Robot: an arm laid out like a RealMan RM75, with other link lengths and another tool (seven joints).
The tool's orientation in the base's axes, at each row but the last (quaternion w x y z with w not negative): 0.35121, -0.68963, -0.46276, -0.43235; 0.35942, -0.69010, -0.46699, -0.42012; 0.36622, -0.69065, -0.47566, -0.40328; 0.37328, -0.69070, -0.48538, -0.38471; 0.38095, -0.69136, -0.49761, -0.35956; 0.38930, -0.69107, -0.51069, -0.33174; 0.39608, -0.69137, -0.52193, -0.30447; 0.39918, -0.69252, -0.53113, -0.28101; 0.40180, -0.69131, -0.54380, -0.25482; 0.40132, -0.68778, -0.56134, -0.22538; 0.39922, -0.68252, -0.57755, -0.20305; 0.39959, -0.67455, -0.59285, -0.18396
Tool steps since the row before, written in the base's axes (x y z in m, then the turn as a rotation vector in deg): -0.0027, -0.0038, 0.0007, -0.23, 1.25, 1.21; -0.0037, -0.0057, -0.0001, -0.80, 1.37, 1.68; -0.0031, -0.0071, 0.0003, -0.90, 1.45, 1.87; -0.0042, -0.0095, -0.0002, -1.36, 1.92, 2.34; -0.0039, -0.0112, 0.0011, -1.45, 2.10, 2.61; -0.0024, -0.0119, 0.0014, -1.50, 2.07, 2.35; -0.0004, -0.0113, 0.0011, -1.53, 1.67, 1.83; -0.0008, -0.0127, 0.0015, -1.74, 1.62, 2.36; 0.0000, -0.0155, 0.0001, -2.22, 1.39, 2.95; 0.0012, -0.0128, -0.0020, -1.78, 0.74, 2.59; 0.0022, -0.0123, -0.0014, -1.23, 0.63, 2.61; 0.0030, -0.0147, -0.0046, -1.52, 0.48, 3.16
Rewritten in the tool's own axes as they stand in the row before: -0.0012, -0.0014, -0.0044, 1.49, -0.72, 0.58; -0.0028, -0.0018, -0.0059, 1.84, -1.35, 0.37; -0.0030, -0.0010, -0.0071, 2.02, -1.49, 0.34; -0.0048, -0.0016, -0.0091, 2.51, -2.12, 0.48; -0.0046, -0.0015, -0.0109, 2.80, -2.29, 0.51; -0.0047, -0.0005, -0.0112, 2.55, -2.28, 0.60; -0.0046, 0.0010, -0.0103, 1.92, -2.13, 0.52; -0.0055, 0.0003, -0.0116, 2.26, -2.46, 0.20; -0.0084, 0.0013, -0.0130, 2.47, -3.06, -0.27; -0.0088, 0.0024, -0.0093, 1.93, -2.51, -0.65; -0.0082, 0.0027, -0.0092, 2.01, -1.99, -0.85; -0.0122, 0.0040, -0.0090, 2.25, -2.44, -1.23
